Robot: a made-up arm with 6 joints.
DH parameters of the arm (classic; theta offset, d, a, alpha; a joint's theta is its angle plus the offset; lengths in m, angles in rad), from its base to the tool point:
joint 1: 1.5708 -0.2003 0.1 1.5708
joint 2: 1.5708 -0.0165 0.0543 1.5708
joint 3: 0 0.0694 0.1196 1.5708
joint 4: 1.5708 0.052 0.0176 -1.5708
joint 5: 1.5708 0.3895 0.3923 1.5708
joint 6: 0 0.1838 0.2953 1.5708
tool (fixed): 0 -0.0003 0 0
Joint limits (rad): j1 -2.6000..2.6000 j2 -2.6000..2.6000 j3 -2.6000..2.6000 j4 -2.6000..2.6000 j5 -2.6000..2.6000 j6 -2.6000..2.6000
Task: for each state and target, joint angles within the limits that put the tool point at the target. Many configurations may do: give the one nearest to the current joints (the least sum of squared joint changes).
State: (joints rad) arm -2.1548 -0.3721 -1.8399 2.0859 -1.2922 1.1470
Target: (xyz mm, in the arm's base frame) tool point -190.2 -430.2 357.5
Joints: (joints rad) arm -1.7984 -0.7479 -1.9846 1.5036 -1.1431 0.9449
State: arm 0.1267 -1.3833 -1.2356 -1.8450 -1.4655 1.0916
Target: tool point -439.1 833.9 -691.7
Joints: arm -0.3467 -1.1652 -1.0660 -1.7323 -1.3090 1.4080
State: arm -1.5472 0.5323 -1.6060 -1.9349 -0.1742 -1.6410
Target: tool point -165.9 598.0 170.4
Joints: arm -1.3373 0.5444 -1.6339 -1.8591 -0.4752 -0.9584
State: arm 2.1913 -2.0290 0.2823 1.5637 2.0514 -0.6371
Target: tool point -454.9 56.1 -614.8
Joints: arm 2.1265 -2.4904 0.4589 1.7514 1.6961 -1.5840
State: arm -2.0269 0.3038 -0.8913 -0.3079 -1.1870 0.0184
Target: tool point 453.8 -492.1 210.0
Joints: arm -1.9630 0.5236 -0.9078 0.1690 -0.8659 -0.5966
